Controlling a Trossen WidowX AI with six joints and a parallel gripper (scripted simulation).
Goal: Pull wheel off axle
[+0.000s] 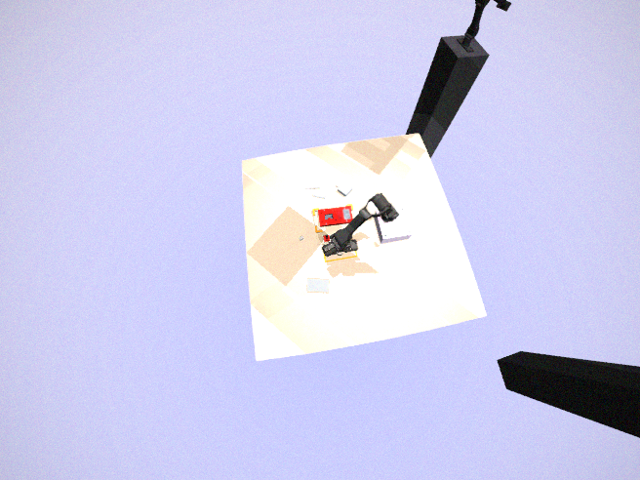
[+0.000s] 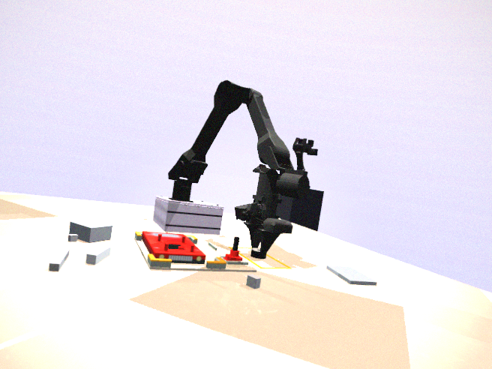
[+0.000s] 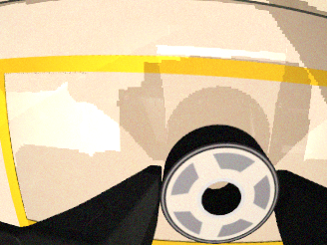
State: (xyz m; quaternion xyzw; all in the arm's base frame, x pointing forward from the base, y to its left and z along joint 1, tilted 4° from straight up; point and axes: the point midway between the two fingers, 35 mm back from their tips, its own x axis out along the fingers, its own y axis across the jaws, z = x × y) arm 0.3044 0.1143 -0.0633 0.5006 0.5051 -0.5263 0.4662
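The wheel lies right at my gripper tip.
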